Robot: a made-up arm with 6 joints.
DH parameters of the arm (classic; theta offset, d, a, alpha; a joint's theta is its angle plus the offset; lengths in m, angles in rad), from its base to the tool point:
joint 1: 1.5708 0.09 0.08 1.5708
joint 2: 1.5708 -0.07 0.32 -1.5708
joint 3: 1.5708 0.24 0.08 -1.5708
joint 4: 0 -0.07 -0.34 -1.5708
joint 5: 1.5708 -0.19 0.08 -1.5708
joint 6: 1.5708 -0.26 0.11 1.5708
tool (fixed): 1.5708 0.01 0 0
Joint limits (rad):
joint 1: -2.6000..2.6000
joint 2: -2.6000..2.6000
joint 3: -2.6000..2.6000
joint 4: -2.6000..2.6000
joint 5: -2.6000..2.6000
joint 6: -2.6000..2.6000
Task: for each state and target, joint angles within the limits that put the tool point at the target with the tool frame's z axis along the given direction. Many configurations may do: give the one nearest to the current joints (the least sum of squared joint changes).
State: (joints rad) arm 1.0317 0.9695 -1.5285 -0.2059 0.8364 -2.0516
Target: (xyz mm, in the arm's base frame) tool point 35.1 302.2 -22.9 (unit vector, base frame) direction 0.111 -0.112 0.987
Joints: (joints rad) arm 1.4124 0.8253 -1.5898 -0.6113 1.1740 -1.8529
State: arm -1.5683 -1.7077 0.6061 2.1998 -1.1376 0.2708
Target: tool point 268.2 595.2 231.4 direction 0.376 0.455 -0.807
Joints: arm -1.2013 -1.9582 -0.0358 1.7702 -0.5561 0.4330
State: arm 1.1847 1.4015 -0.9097 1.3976 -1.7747 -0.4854
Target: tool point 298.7 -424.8 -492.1 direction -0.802 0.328 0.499
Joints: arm 1.5013 1.3653 -0.6858 1.3244 -2.2343 -0.9209
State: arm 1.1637 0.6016 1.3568 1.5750 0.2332 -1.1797
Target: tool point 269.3 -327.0 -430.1 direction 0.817 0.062 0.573
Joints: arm 1.8574 1.1432 1.8349 1.4880 0.8919 -1.7096
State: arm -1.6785 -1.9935 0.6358 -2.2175 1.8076 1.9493
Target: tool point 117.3 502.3 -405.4 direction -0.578 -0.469 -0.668
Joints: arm -1.2220 -2.4224 0.4659 -2.5143 1.7645 1.1746
